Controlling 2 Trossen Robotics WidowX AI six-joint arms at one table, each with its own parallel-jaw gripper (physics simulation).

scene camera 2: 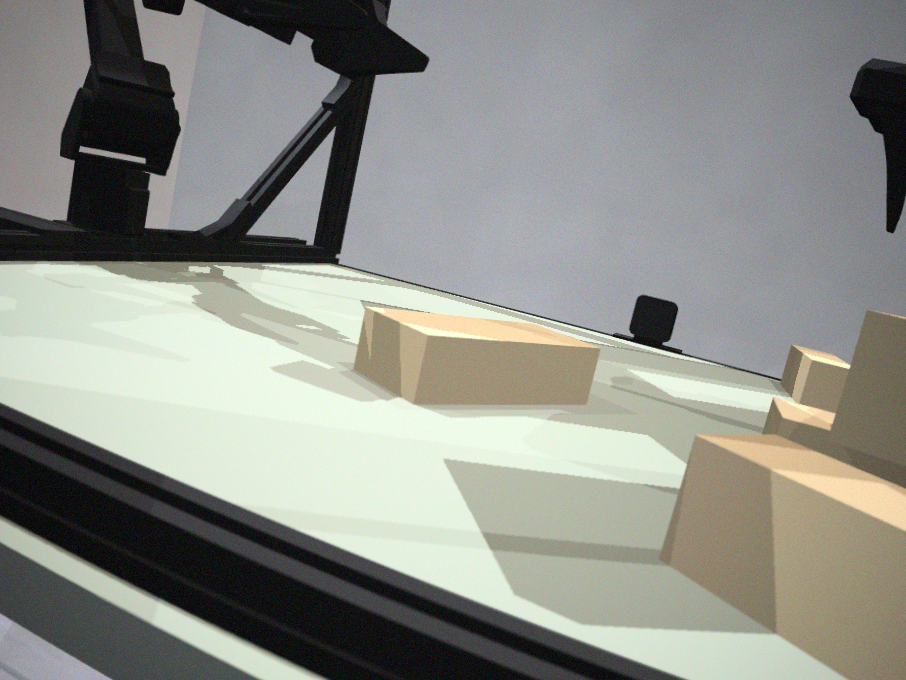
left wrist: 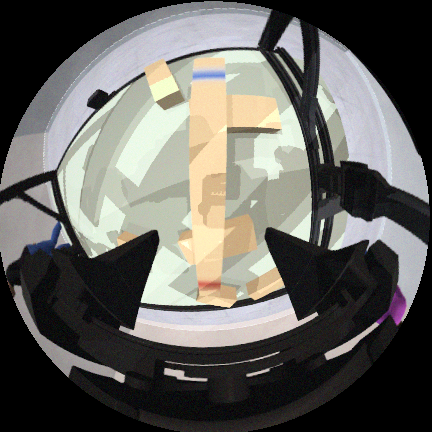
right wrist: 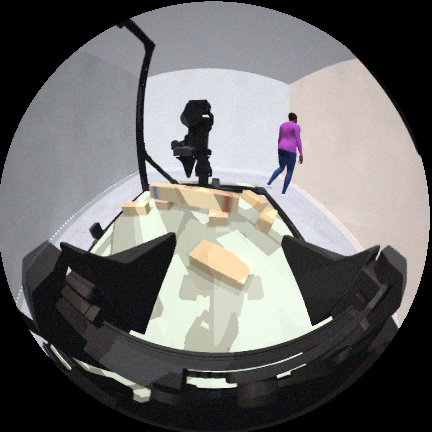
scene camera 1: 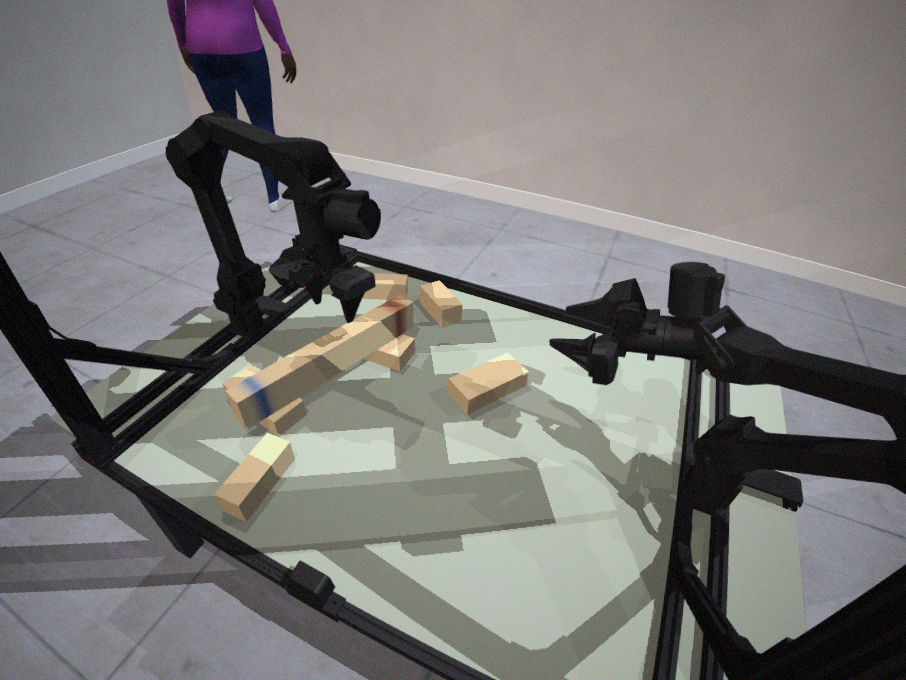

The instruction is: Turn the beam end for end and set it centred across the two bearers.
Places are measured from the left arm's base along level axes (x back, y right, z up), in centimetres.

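Pixels of known places: left gripper, between the fingertips: (left wrist: 212, 234) (right wrist: 193, 175) (scene camera 1: 333, 312); right gripper, between the fingertips: (scene camera 2: 397, 45) (right wrist: 231, 239) (scene camera 1: 558, 325); left arm's base, origin of its link: (left wrist: 325, 177) (right wrist: 202, 185) (scene camera 1: 247, 325); right arm's base, origin of its link: (scene camera 2: 103, 232) (left wrist: 76, 247) (scene camera 1: 705, 495).
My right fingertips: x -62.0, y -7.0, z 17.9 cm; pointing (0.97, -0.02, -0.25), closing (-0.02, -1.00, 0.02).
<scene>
For each thing: its top centre in the pictures, then the offset to it from my right fingertips.
- wooden beam, centre of its top: (left wrist: 207, 193) (scene camera 1: 329, 341) (right wrist: 187, 187) dx +36.6, dy +10.6, dz -9.7 cm
- loose block, centre of its top: (scene camera 2: 488, 328) (scene camera 1: 489, 374) (right wrist: 221, 258) dx +10.3, dy -1.0, dz -16.0 cm
The wooden beam (scene camera 1: 329, 355) (scene camera 2: 874, 380) (left wrist: 207, 165) (right wrist: 192, 197), with a blue band near one end and a red band near the other, lies across two low blocks, the bearers. The bearer near the red end (scene camera 1: 395, 352) (left wrist: 242, 237) (right wrist: 218, 217) shows beside the beam. The bearer near the blue end (scene camera 1: 285, 415) (left wrist: 254, 112) (right wrist: 162, 204) is partly hidden under the beam. My left gripper (scene camera 1: 334, 307) (left wrist: 212, 234) is open and empty, above the beam and apart from it. My right gripper (scene camera 1: 561, 325) (right wrist: 231, 239) is open and empty, off to the right in scene camera 1.
A loose block (scene camera 1: 488, 384) (scene camera 2: 504, 369) (right wrist: 220, 265) lies between the beam and my right gripper. Another block (scene camera 1: 254, 475) (left wrist: 164, 85) (right wrist: 136, 208) lies beyond the blue end. Two more blocks (scene camera 1: 441, 303) (scene camera 1: 389, 284) lie near the red end. A black frame (scene camera 1: 453, 281) edges the table.
</scene>
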